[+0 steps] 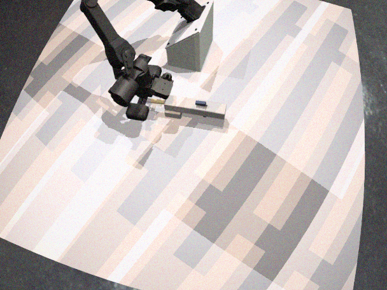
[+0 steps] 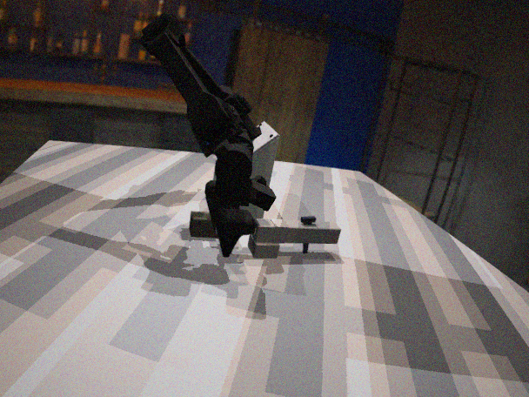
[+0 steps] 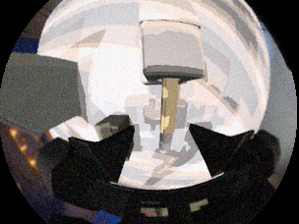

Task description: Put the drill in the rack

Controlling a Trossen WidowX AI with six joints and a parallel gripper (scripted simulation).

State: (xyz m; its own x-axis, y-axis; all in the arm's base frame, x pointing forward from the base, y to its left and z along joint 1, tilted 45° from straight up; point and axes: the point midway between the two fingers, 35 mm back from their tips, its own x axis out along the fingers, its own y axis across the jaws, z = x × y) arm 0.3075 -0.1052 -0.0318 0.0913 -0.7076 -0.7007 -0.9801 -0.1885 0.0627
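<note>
Now: gripper tip 50 mm to the right of the drill, 30 mm below it and 10 mm past it. Round my gripper tip: key 170 mm to the left, 40 mm above, 30 mm behind; block 150 mm to the left, 30 mm behind, 30 mm above; slotted rack 70 mm behind, 30 mm to the right.
</note>
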